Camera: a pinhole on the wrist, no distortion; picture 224 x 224 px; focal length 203.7 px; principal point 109.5 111.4 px. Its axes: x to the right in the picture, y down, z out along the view. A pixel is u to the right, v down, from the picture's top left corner.
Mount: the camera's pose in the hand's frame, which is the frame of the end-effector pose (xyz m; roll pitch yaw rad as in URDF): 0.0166 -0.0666 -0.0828 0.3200 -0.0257 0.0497
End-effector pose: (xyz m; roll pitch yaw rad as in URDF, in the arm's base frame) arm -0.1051 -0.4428 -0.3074 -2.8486 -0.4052 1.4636
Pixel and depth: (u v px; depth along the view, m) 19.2 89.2 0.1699
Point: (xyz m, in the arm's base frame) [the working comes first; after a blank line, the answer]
In the camera's frame: -0.0753 -0.0185 0.1699

-0.2647 -0.4696 -0.3553
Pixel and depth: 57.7 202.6 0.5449
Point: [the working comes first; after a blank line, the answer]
In the camera's frame: -0.1386 0.2440 0.5449

-0.2577 -0.3648 -0.8053
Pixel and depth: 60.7 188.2 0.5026
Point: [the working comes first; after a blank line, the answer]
In the camera's frame: -0.1204 0.1895 0.5026

-0.2776 -0.3686 -0.7369
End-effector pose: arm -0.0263 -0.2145 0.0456 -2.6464 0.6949 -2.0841
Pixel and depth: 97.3 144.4 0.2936
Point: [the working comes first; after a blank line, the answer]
In the camera's frame: -0.0176 0.0476 0.2936

0.1922 -0.2364 -0.0506
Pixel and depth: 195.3 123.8 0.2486
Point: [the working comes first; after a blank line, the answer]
In the camera's frame: 0.1047 0.0151 0.2486

0.1174 -0.3397 -0.0928
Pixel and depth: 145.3 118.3 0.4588
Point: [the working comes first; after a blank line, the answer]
In the camera's frame: 0.0806 0.0155 0.4588

0.3060 -0.3179 -0.1862
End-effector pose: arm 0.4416 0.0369 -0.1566 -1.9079 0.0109 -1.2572
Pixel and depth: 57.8 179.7 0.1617
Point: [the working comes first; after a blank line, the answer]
In the camera's frame: -0.0410 0.0542 0.1617

0.5321 0.0961 -0.1205
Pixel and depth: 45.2 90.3 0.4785
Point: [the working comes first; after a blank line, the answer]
In the camera's frame: -0.1510 -0.0496 0.4785

0.8016 0.2946 -0.0148
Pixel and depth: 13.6 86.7 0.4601
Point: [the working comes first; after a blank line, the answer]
In the camera's frame: -0.2166 -0.0558 0.4601

0.7637 0.3505 -0.0040
